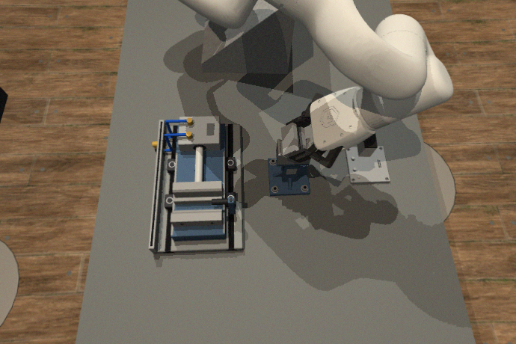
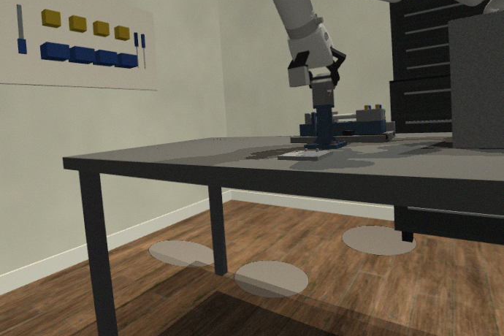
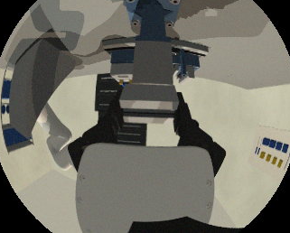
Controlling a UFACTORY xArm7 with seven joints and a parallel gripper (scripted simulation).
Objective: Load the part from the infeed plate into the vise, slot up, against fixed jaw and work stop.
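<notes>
My hand is 13 cm above the V-block post. Round my hand: part right at my hand; cylinder rod 20 cm to the right, 11 cm below, 1 cm ahead; work stop 15 cm to the right, 9 cm below, 9 cm ahead.
</notes>
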